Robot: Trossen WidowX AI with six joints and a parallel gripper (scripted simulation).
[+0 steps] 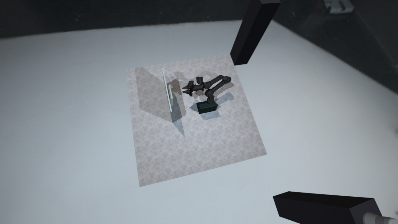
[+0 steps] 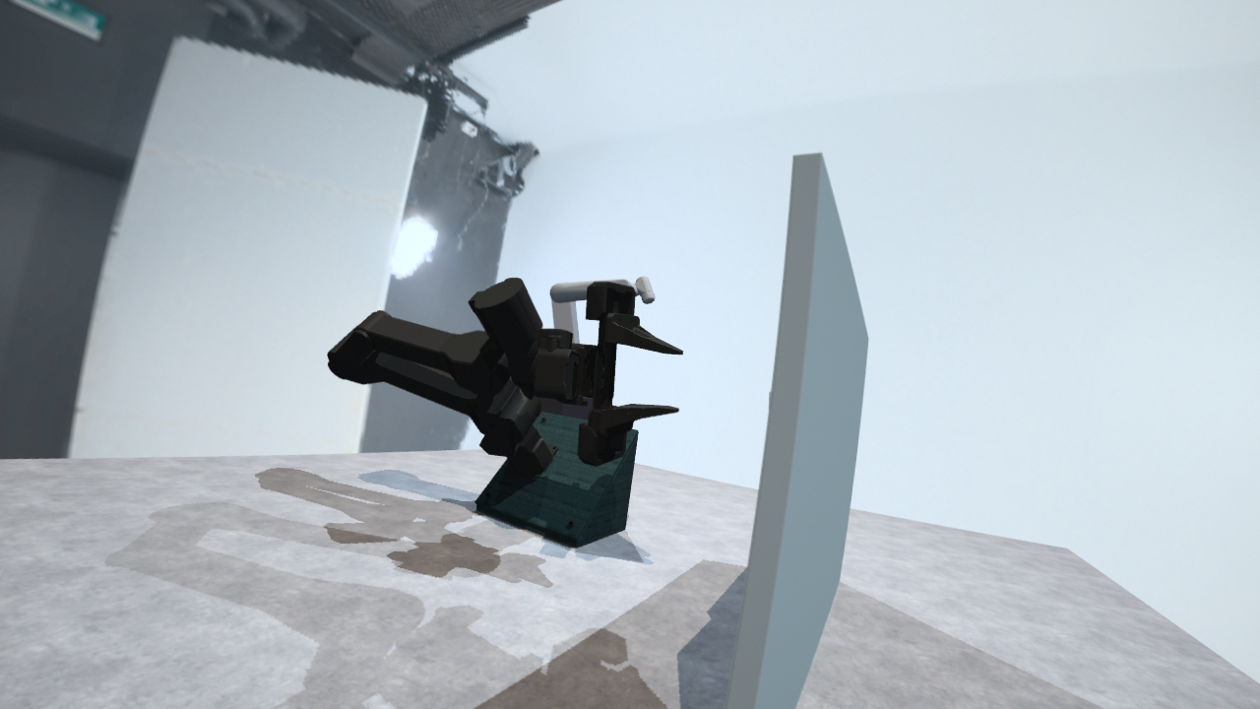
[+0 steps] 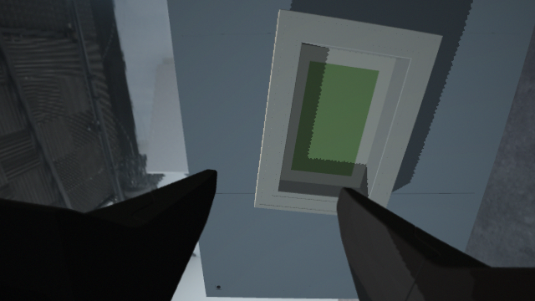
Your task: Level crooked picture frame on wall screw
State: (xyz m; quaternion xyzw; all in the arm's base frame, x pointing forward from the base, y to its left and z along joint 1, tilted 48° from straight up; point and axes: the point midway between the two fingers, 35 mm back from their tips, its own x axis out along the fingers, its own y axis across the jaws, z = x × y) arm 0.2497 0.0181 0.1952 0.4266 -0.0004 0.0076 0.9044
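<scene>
Right now my gripper tip is 130 mm short of the picture frame, 10 mm to the right of it and 50 mm above it. From my gripper tip the other things lie so: grey-blue wall panel (140 mm ahead, 10 mm to the left, 60 mm below).
</scene>
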